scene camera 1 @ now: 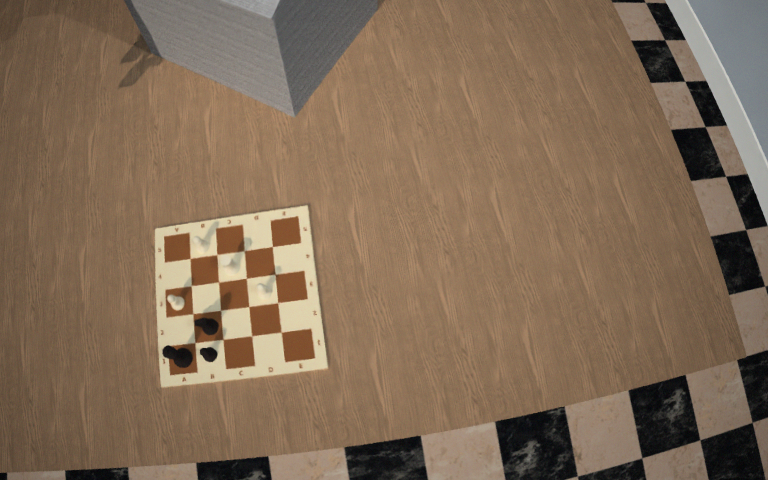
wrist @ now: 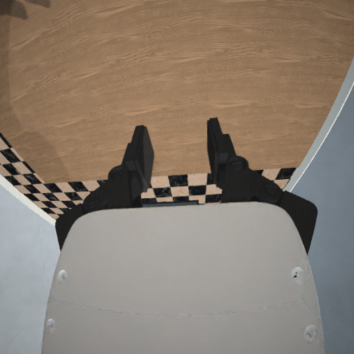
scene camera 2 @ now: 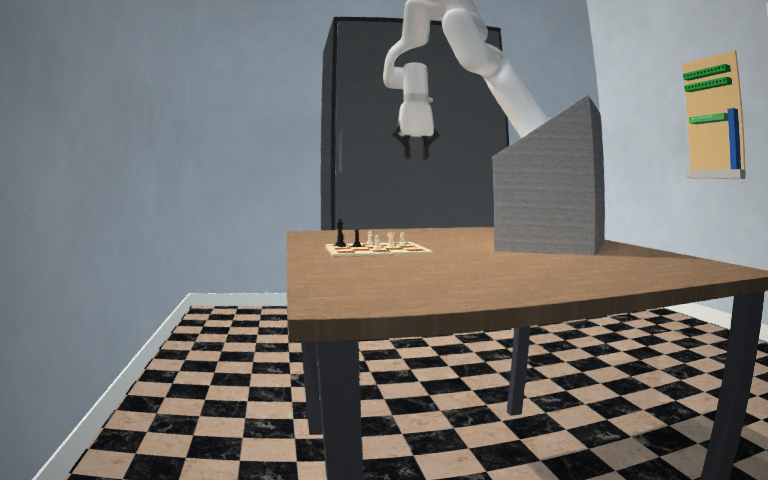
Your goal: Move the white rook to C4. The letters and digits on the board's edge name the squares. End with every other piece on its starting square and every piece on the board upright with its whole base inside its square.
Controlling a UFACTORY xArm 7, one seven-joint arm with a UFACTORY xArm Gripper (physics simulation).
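Frame: origin at the arm's base, x left, y back, z up, level; millimetres.
Seen in the pictures: gripper, fingertip midpoint: (scene camera 2: 416, 158); arm's base, origin of the base link: (scene camera 2: 542, 140).
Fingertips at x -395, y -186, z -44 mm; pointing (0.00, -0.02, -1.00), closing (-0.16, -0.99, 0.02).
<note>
Pixels of each thing's top centre, then the offset from my fingertips to it. Level surfaces: height alone.
- white rook, middle of its top: (scene camera 1: 225, 260) (scene camera 2: 391, 232) dz -189, dx +299, dy -201 mm
- B5, middle of its top: (scene camera 1: 195, 238) dz -190, dx +268, dy -159 mm
- D3, middle of its top: (scene camera 1: 259, 286) dz -190, dx +332, dy -248 mm
- A3, middle of its top: (scene camera 1: 169, 297) dz -190, dx +215, dy -224 mm
- tall black king, middle of its top: (scene camera 1: 165, 350) (scene camera 2: 339, 219) dz -159, dx +204, dy -296 mm
- B2, middle of its top: (scene camera 1: 200, 320) (scene camera 2: 356, 229) dz -182, dx +250, dy -268 mm
- B1, middle of its top: (scene camera 1: 202, 351) dz -190, dx +240, dy -303 mm
- chessboard, middle of its top: (scene camera 1: 233, 294) (scene camera 2: 375, 247) dz -222, dx +292, dy -237 mm
- wooden table, its level: dz -228 mm
The white rook (scene camera 1: 231, 263) (scene camera 2: 390, 240) stands upright on C4; its base looks inside the square. Other white pieces stand upright on B5 (scene camera 1: 202, 242), D3 (scene camera 1: 264, 288) and A3 (scene camera 1: 176, 302). The tall black king (scene camera 1: 181, 356) (scene camera 2: 339, 234) is on A1, with black pieces on B2 (scene camera 1: 209, 325) and B1 (scene camera 1: 209, 354). The chessboard (scene camera 1: 266, 353) (scene camera 2: 420, 250) lies flat on the table. My gripper (scene camera 2: 416, 156) (wrist: 178, 136) is partly open and empty, high above the table. It does not show in scene camera 1, and the board does not show in the wrist view.
The grey block (scene camera 1: 220, 50) (scene camera 2: 543, 203) under the arm's base stands on the wooden table (scene camera 1: 453, 254) (scene camera 2: 453, 283) (wrist: 175, 75), beyond row 5. A dark cabinet (scene camera 2: 373, 186) is behind the table. A pegboard (scene camera 2: 707, 141) hangs on the right wall.
</note>
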